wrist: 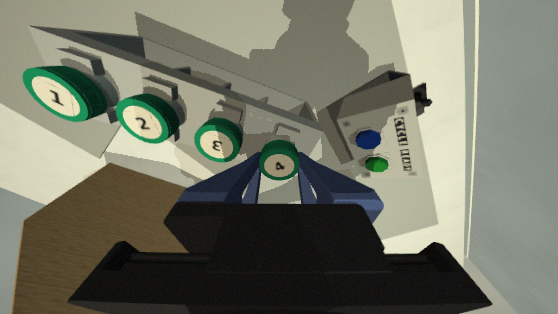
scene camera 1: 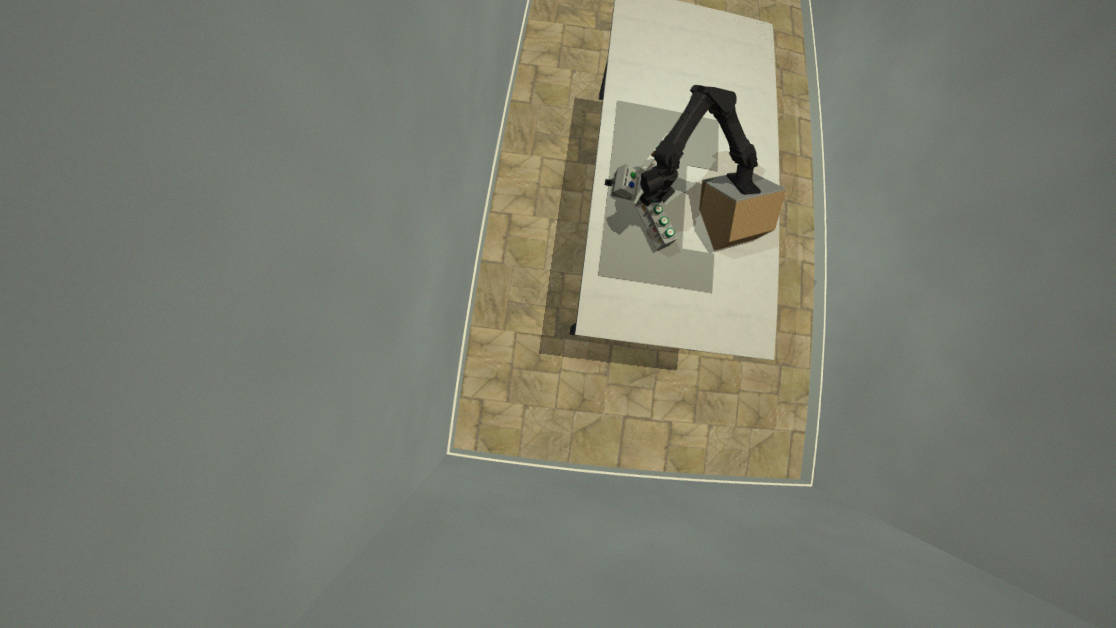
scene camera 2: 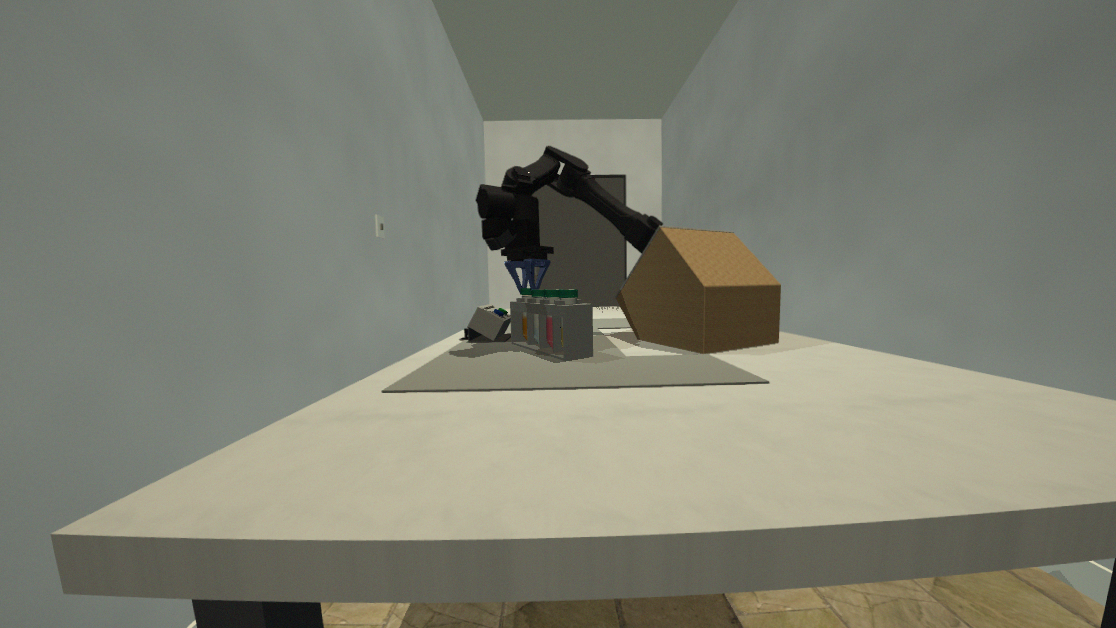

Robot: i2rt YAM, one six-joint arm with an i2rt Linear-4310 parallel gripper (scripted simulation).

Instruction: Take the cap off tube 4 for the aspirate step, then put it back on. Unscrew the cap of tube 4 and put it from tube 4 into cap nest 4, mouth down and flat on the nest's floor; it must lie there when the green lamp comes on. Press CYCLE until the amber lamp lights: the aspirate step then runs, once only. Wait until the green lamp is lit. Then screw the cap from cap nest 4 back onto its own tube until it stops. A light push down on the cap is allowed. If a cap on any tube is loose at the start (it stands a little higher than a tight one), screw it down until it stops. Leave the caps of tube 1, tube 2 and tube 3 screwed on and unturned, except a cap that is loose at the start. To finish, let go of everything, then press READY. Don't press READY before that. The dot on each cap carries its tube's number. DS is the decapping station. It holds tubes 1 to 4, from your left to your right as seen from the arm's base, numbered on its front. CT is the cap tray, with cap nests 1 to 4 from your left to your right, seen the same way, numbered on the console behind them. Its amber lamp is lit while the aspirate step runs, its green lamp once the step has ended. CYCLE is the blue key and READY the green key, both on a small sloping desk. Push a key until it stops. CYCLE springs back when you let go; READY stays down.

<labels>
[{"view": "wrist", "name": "my gripper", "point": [279, 157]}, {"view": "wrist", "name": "sloping key desk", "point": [388, 108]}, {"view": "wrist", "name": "grey mat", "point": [319, 59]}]
</labels>
